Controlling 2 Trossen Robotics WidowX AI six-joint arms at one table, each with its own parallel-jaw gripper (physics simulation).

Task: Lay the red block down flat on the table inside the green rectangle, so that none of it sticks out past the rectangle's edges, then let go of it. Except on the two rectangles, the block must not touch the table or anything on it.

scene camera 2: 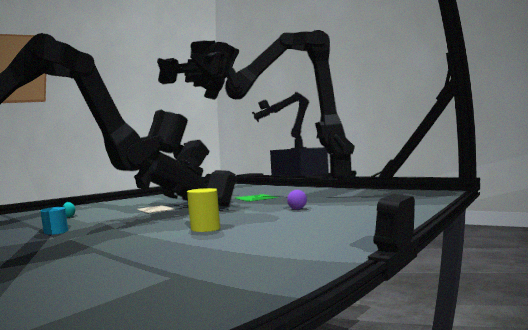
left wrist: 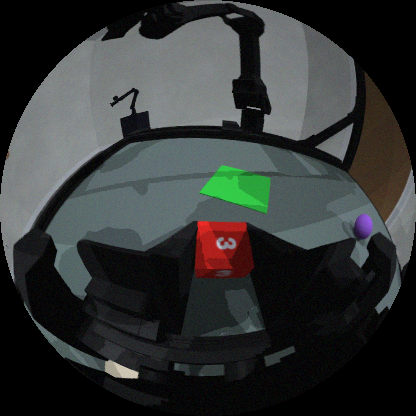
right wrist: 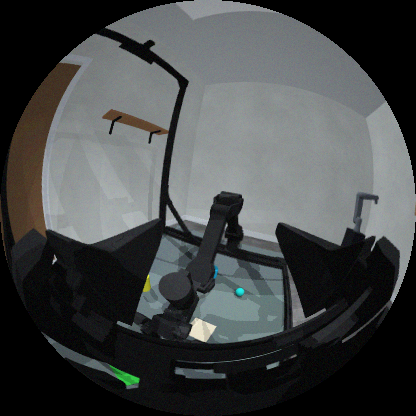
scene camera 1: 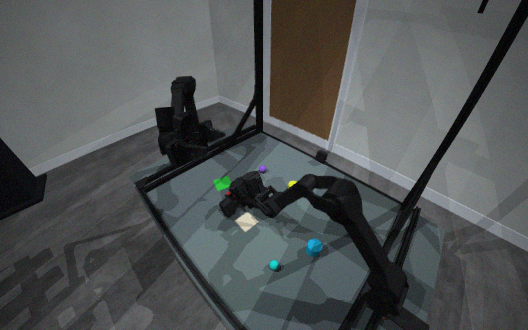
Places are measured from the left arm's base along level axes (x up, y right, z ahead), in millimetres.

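Where they show: left gripper, fingertip midpoint: (left wrist: 219, 226) (scene camera 1: 228, 193); right gripper, fingertip midpoint: (scene camera 2: 173, 57) (right wrist: 222, 226) (scene camera 1: 216, 141); left arm's base, link origin: (right wrist: 230, 247) (scene camera 1: 379, 301); right arm's base, link origin: (scene camera 2: 341, 177) (left wrist: 250, 130).
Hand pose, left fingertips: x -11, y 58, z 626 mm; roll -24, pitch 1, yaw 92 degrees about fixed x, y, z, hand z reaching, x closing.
Observation:
Each offset is from my left fingertips to the centre of the thing. "*": to the spot under its first point.
The red block {dz -21, dx +3, dy +0 mm} (scene camera 1: 228, 193) (left wrist: 225, 245), marked 3 on its upper face, is held between the fingertips of my left gripper (scene camera 1: 231, 196) (scene camera 2: 219, 189). My left gripper is low over the table, between the cream and green rectangles; the gap under the block cannot be made out. In the left wrist view, the flat green rectangle {* dz +70, dx -7, dy +26 mm} (scene camera 1: 221, 183) (scene camera 2: 256, 197) (left wrist: 240, 187) (right wrist: 125, 376) lies beyond the block. The cream rectangle {* dz -148, dx -7, dy -59 mm} (scene camera 1: 246, 222) (scene camera 2: 156, 209) (left wrist: 121, 369) (right wrist: 202, 330) lies behind my left gripper. My right gripper (scene camera 2: 169, 70) is open and empty, high above the table.
A purple ball {dz -26, dx +9, dy +199 mm} (scene camera 1: 262, 169) (scene camera 2: 297, 199) (left wrist: 363, 226) lies right of the green rectangle. A yellow cylinder {dz -209, dx +20, dy +162 mm} (scene camera 1: 292, 184) (scene camera 2: 203, 210) (right wrist: 146, 283) stands beyond my left forearm in scene camera 1. A blue cylinder {dz -393, dx +10, dy -14 mm} (scene camera 1: 314, 247) (scene camera 2: 53, 221) and teal ball {dz -321, dx +7, dy -133 mm} (scene camera 1: 274, 265) (scene camera 2: 70, 209) (right wrist: 240, 291) are farther off.

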